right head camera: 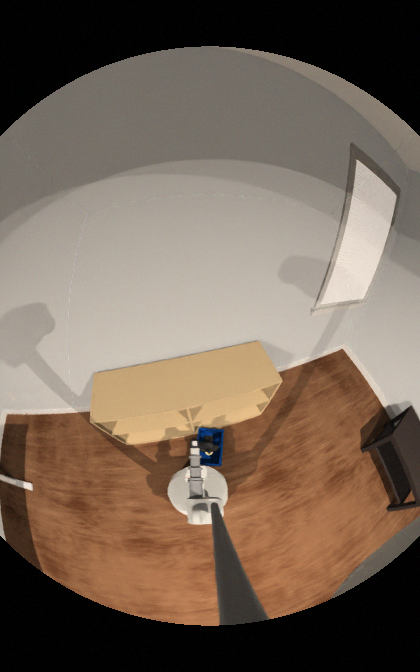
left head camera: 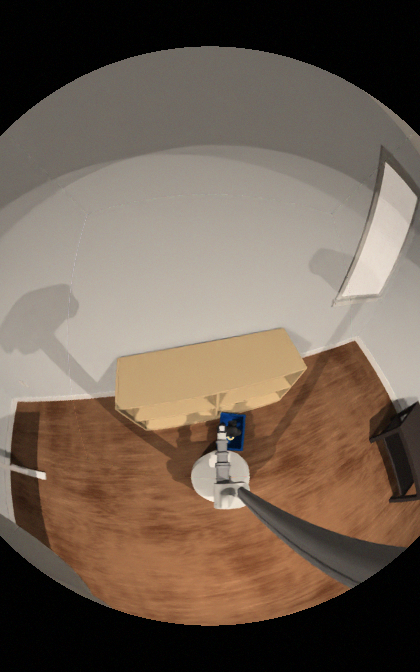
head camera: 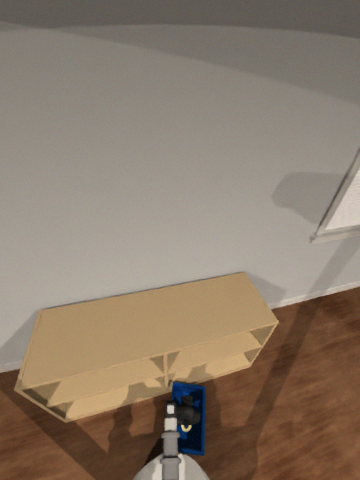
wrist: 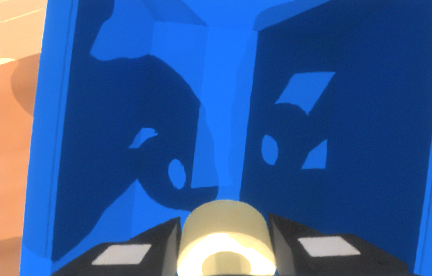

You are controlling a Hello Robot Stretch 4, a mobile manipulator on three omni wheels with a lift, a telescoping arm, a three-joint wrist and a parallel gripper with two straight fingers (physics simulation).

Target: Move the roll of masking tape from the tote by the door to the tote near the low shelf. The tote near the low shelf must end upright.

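Places are measured from the robot's base along level axes (x right, y ahead, z up), in metres.
Pixels of known places: gripper, fingertip midpoint: (wrist: 224, 233).
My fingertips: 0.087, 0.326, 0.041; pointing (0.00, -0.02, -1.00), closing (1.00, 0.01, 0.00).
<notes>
Behind a point stands the place of what it marks, as x, y, z.
The roll of masking tape (head camera: 186, 428) @[0.088, 0.300, 0.054] (left head camera: 230, 438) (right head camera: 209, 453) (wrist: 224, 220) @[0.087, 0.342, 0.064] is pale yellow and sits between the two dark fingers at the bottom of the wrist view. My gripper (wrist: 224, 233) @[0.087, 0.326, 0.041] is shut on it. The blue tote (head camera: 203, 430) @[0.176, 0.284, 0.092] (left head camera: 243, 437) (right head camera: 221, 450) (wrist: 42, 150) @[0.004, 0.386, 0.092] stands upright on the floor in front of the low shelf. The gripper and tape are over or inside the tote's opening; the wrist view shows its inner walls and floor close up. Whether the tape touches the tote's floor cannot be told. The tote by the door does not show.
The low wooden shelf (head camera: 150, 325) @[-0.102, 0.619, 0.582] (left head camera: 200, 365) (right head camera: 180, 380) stands against the wall, just beyond the tote. A dark piece of furniture (left head camera: 407, 440) (right head camera: 400, 450) stands at the right. A white bar (left head camera: 30, 472) (right head camera: 17, 483) juts in at the left. A window (left head camera: 382, 235) (right head camera: 360, 235) is on the right wall.
</notes>
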